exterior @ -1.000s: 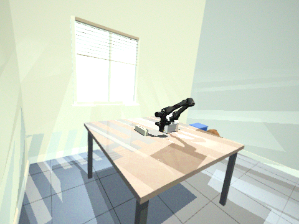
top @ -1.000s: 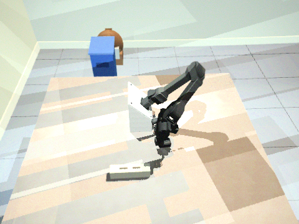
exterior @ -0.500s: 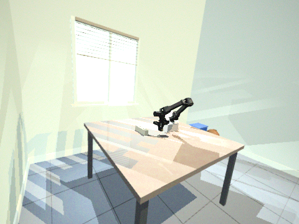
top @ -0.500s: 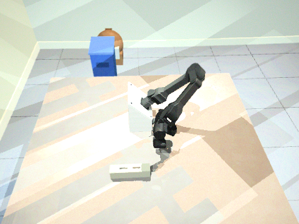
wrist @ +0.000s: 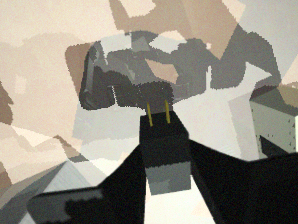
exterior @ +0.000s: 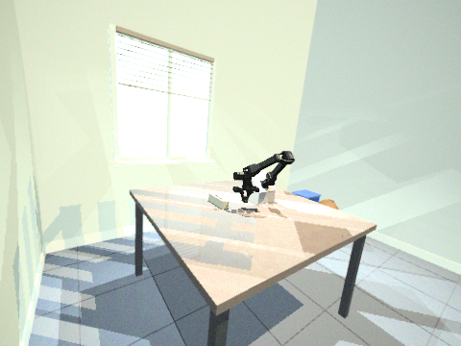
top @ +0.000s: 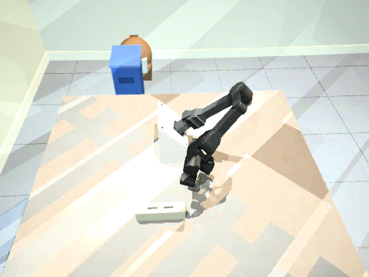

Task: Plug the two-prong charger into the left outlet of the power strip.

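The dark charger lies 20 mm to the left of my gripper tip and 10 mm above it.
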